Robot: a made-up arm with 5 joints.
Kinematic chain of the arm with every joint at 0, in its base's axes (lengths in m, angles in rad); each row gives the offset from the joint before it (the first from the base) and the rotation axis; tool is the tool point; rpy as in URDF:
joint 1: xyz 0 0 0.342 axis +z
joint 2: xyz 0 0 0 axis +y
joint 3: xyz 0.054 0 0.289 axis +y
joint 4: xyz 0.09 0 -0.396 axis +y
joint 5: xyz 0.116 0 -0.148 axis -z
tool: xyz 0 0 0 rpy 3.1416 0 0
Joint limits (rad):
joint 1: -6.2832..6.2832
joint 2: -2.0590..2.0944
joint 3: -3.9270..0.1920
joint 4: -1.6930..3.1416
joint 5: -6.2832..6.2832
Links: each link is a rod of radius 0.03 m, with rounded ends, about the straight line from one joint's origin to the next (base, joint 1, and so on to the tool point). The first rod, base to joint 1, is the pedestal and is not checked.
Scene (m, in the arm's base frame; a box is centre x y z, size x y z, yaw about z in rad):
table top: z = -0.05
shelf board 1: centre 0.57 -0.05 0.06 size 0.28 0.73 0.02 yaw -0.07
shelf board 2: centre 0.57 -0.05 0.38 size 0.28 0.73 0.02 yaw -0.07
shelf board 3: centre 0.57 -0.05 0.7 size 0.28 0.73 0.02 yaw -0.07
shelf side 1: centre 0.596 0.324 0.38 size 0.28 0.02 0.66 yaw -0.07
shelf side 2: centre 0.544 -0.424 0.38 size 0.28 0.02 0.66 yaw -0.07
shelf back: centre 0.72 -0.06 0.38 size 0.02 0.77 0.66 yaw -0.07
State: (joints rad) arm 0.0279 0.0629 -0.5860 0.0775 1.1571
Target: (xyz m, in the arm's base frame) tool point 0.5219 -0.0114 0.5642
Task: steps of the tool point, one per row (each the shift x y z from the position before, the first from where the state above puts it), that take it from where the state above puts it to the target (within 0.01 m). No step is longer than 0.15 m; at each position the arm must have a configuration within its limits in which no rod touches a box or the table.
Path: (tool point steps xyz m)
1: -0.0663 0.0080 0.0081
2: -0.0698 0.0049 0.0000
3: -0.0712 0.0016 -0.0081
4: 0.0325 -0.0063 0.1018
5: 0.0002 -0.0093 0.1095
6: -0.0336 -0.0097 0.1075
7: 0.0670 -0.0034 0.0165
8: 0.0726 -0.0050 0.0004
9: 0.0744 -0.0066 -0.0169

